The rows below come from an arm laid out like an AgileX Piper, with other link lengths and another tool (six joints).
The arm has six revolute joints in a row. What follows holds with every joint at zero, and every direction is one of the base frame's. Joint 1 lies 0.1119 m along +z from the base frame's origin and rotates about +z. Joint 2 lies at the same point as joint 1 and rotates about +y. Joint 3 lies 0.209 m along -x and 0.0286 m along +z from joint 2 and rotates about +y. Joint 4 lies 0.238 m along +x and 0.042 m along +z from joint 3 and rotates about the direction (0.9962, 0, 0.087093). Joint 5 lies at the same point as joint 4 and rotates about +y. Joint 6 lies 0.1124 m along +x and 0.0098 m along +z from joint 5 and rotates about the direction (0.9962, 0, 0.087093). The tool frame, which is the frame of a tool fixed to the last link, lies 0.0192 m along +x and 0.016 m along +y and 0.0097 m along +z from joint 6; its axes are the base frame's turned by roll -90.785, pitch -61.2 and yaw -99.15 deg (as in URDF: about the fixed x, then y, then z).
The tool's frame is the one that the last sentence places.
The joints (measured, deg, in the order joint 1, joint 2, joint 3, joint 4, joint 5, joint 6), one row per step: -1.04, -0.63, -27.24, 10.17, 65.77, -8.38; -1.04, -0.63, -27.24, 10.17, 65.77, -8.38; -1.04, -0.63, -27.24, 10.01, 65.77, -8.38; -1.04, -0.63, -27.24, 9.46, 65.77, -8.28; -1.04, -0.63, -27.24, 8.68, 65.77, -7.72; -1.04, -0.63, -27.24, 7.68, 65.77, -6.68; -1.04, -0.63, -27.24, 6.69, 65.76, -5.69; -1.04, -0.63, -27.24, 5.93, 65.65, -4.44
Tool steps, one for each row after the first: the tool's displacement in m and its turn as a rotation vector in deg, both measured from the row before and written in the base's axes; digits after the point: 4 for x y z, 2 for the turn. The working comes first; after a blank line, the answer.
Tool pose at each row, in the base's axes (x y z in m, rotation vector in deg; the steps are taken from these numbers as rounded here): 0.0940, 0.0360, 0.2232, -149.62, 33.74, -74.99; 0.0940, 0.0360, 0.2232, -149.62, 33.74, -74.99; 0.0940, 0.0357, 0.2231, -149.73, 33.80, -75.10; 0.0942, 0.0346, 0.2228, -150.07, 34.10, -75.41; 0.0946, 0.0329, 0.2226, -150.32, 35.02, -75.63; 0.0950, 0.0308, 0.2223, -150.44, 36.59, -75.75; 0.0955, 0.0287, 0.2221, -150.55, 38.10, -75.92; 0.0960, 0.0270, 0.2223, -150.24, 39.83, -75.92

0.0000, 0.0000, 0.0000, 0.00, 0.00, 0.00; 0.0000, -0.0003, -0.0001, -0.13, 0.00, -0.09; 0.0002, -0.0011, -0.0003, -0.38, 0.03, -0.35; 0.0004, -0.0017, -0.0002, -0.19, 0.09, -0.72; 0.0004, -0.0021, -0.0003, 0.03, 0.13, -1.10; 0.0005, -0.0021, -0.0002, -0.01, 0.10, -1.07; 0.0005, -0.0017, 0.0002, 0.41, 0.01, -1.09
